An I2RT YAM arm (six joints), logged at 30 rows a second.
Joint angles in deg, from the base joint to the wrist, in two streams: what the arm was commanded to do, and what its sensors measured. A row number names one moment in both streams.
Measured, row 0:
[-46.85 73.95 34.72 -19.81 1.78 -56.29]
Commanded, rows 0 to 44:
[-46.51 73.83 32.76 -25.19 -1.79 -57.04]
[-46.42 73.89 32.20 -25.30 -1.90 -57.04]
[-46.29 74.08 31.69 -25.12 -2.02 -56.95]
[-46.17 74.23 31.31 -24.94 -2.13 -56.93]
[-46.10 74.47 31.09 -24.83 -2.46 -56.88]
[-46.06 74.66 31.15 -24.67 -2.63 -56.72]
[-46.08 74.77 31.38 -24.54 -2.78 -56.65]
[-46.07 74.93 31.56 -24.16 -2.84 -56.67]
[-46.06 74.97 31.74 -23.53 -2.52 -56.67]
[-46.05 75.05 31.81 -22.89 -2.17 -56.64]
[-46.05 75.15 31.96 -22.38 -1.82 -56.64]
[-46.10 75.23 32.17 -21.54 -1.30 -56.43]
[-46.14 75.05 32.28 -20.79 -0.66 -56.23]
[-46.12 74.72 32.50 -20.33 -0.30 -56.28]
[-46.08 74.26 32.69 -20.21 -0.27 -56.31]
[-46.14 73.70 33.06 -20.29 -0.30 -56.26]
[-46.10 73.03 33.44 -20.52 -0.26 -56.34]
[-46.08 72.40 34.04 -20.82 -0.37 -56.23]
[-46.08 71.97 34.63 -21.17 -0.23 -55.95]
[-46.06 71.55 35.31 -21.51 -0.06 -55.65]
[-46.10 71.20 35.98 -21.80 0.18 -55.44]
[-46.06 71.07 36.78 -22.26 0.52 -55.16]
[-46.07 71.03 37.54 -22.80 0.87 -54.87]
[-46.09 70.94 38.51 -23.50 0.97 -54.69]
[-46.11 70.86 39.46 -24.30 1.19 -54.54]
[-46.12 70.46 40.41 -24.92 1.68 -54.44]
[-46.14 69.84 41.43 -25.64 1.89 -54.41]
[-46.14 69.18 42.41 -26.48 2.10 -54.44]
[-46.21 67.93 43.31 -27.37 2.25 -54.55]
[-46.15 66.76 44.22 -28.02 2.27 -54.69]
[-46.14 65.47 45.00 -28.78 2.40 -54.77]
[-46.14 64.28 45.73 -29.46 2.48 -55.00]
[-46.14 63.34 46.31 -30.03 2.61 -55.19]
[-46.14 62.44 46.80 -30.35 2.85 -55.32]
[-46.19 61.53 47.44 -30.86 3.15 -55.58]
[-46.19 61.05 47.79 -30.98 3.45 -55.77]
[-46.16 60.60 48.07 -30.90 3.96 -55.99]
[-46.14 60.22 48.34 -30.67 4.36 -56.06]
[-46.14 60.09 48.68 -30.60 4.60 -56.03]
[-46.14 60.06 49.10 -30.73 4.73 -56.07]
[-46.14 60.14 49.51 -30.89 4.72 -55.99]
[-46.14 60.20 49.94 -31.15 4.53 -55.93]
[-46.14 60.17 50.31 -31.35 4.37 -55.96]
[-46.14 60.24 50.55 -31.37 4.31 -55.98]
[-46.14 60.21 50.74 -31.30 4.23 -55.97]
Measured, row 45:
[-46.37 60.27 49.45 -29.47 4.14 -56.03]
